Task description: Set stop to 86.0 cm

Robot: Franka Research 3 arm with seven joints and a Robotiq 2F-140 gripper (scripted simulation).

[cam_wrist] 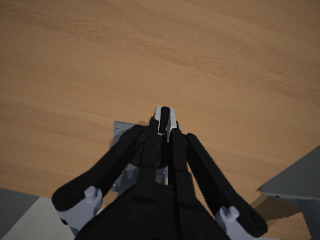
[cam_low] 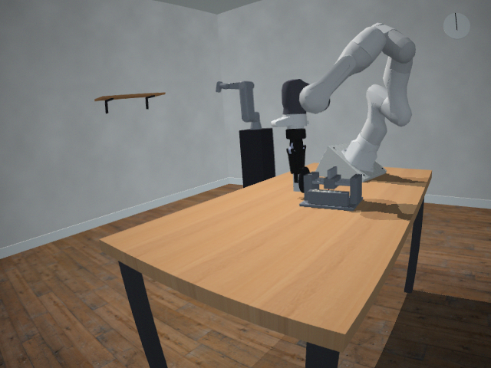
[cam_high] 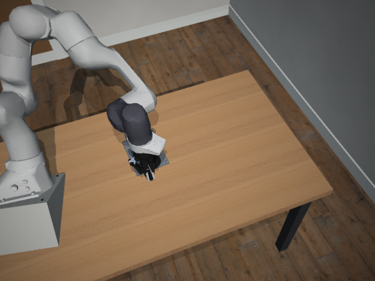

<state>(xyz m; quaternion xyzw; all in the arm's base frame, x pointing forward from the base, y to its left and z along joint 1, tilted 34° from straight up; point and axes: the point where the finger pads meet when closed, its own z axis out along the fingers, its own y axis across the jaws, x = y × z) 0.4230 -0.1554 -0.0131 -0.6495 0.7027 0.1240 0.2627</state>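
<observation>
The black handwheel is 20 mm to the left of my hand and 10 mm below it. Also, from my hand: sliding stop block (30 mm ahead, 140 mm to the left, 30 mm above).
</observation>
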